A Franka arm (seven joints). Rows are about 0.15 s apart.
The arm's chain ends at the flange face. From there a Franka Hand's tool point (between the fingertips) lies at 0.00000 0.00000 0.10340 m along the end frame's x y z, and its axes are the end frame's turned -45 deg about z.
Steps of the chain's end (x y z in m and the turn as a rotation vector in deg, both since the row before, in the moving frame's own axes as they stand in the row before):
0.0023, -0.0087, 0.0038, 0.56, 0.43, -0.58
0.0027, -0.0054, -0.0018, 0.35, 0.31, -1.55
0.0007, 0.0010, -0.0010, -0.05, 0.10, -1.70
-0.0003, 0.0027, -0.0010, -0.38, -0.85, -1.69
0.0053, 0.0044, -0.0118, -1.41, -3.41, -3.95
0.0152, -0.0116, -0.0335, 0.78, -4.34, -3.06
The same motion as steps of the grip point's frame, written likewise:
0.0090, -0.0047, 0.0038, 0.09, 0.70, -0.58
0.0066, -0.0020, -0.0018, 0.03, 0.47, -1.55
-0.0001, 0.0014, -0.0010, -0.11, 0.04, -1.70
-0.0037, 0.0011, -0.0010, 0.33, -0.87, -1.69
-0.0056, 0.0045, -0.0120, 1.41, -3.41, -3.95
0.0142, -0.0039, -0.0338, 3.62, -2.52, -3.06

